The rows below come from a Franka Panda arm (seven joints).
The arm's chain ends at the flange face. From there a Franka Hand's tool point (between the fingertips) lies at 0.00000 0.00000 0.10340 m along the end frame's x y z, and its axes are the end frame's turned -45 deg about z.
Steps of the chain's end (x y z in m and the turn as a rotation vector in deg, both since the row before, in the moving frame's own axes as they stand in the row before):
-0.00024 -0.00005 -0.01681 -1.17 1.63 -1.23
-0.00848 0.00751 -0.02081 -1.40 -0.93 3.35
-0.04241 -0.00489 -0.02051 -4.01 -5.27 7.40
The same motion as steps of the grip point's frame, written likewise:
0.00049 0.00336 -0.01687 -1.98 0.33 -1.23
-0.01430 -0.00017 -0.02085 -0.33 -1.65 3.35
-0.03821 -0.03581 -0.02120 0.89 -6.56 7.40

